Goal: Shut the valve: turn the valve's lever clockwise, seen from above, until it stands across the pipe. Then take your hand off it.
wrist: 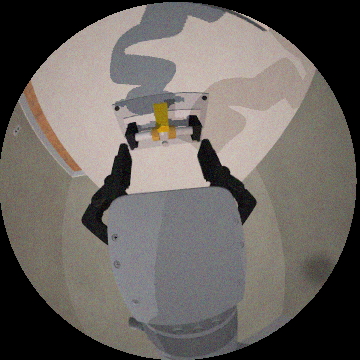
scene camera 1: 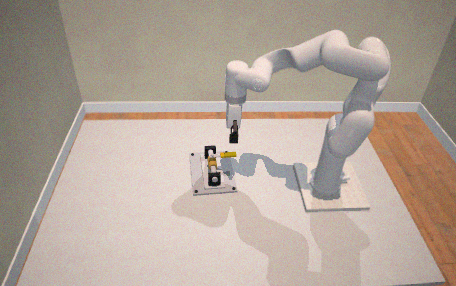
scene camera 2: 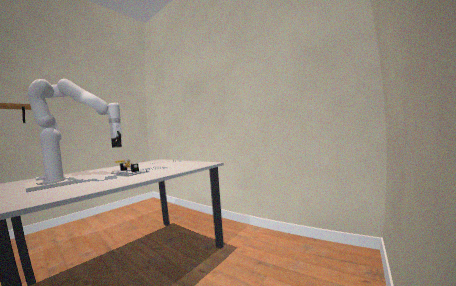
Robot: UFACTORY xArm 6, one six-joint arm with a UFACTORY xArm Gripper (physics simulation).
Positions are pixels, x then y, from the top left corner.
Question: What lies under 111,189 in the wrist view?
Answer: My gripper.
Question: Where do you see a pale base plate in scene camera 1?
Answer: At 195,159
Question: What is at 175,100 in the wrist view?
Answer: A pale base plate.
